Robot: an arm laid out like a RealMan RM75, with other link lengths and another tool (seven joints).
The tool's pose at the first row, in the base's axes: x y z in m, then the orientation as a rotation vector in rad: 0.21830, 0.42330, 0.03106, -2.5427, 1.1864, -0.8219
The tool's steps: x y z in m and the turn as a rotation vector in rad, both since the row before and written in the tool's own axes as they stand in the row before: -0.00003, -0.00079, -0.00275, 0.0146, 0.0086, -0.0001; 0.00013, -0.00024, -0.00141, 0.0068, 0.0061, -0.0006; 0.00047, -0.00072, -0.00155, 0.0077, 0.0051, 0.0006; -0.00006, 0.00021, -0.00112, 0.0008, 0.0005, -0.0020; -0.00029, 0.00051, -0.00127, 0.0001, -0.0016, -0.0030; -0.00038, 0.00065, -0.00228, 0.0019, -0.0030, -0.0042; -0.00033, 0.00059, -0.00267, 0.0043, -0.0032, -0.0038; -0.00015, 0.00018, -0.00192, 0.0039, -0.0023, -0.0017; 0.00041, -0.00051, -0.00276, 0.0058, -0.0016, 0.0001; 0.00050, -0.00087, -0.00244, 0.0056, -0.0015, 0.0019; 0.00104, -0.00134, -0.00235, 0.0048, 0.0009, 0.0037; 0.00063, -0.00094, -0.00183, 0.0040, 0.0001, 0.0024; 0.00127, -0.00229, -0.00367, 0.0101, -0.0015, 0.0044; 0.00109, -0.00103, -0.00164, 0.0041, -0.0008, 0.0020; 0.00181, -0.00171, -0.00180, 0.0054, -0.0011, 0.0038
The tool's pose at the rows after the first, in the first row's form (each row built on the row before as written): 0.21722, 0.42394, 0.03363, -2.5301, 1.1785, -0.8393; 0.21661, 0.42405, 0.03493, -2.5244, 1.1748, -0.8503; 0.21638, 0.42422, 0.03668, -2.5171, 1.1715, -0.8600; 0.21555, 0.42417, 0.03746, -2.5180, 1.1688, -0.8615; 0.21433, 0.42410, 0.03813, -2.5205, 1.1648, -0.8601; 0.21237, 0.42403, 0.03951, -2.5227, 1.1576, -0.8577; 0.21024, 0.42397, 0.04125, -2.5227, 1.1491, -0.8559; 0.20890, 0.42401, 0.04264, -2.5212, 1.1436, -0.8546; 0.20776, 0.42409, 0.04524, -2.5167, 1.1391, -0.8545; 0.20707, 0.42433, 0.04778, -2.5109, 1.1369, -0.8540; 0.20699, 0.42446, 0.05067, -2.5040, 1.1381, -0.8560; 0.20676, 0.42462, 0.05280, -2.4989, 1.1381, -0.8569; 0.20654, 0.42518, 0.05727, -2.4876, 1.1356, -0.8573; 0.20670, 0.42502, 0.05948, -2.4829, 1.1347, -0.8572; 0.20753, 0.42475, 0.06243, -2.4758, 1.1349, -0.8566
